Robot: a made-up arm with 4 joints.
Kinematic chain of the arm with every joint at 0, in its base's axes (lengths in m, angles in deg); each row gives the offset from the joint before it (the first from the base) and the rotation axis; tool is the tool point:
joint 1: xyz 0 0 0.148 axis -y
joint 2: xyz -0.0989 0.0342 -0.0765 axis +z
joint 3: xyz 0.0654 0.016 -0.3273 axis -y
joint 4: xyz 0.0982 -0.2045 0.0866 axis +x
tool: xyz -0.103 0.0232 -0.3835
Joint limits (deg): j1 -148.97..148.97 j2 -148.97..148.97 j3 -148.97..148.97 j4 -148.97..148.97
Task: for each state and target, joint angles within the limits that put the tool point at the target. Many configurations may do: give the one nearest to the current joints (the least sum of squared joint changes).
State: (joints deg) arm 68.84 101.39 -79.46 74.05
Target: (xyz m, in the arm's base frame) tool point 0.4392 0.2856 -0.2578
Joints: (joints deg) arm 81.42 106.76 -111.54 113.37
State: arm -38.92 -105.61 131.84 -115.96
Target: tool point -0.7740 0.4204 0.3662
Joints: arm -76.55 -129.87 148.97 -135.76
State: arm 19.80 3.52 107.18 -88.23
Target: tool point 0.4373 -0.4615 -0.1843
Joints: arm 34.15 34.95 131.51 -106.10
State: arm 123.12 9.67 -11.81 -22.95
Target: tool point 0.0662 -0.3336 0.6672
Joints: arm 133.61 43.31 -12.88 -79.91
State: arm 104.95 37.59 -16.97 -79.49
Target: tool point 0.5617 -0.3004 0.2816
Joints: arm 70.01 47.32 -17.06 -67.19
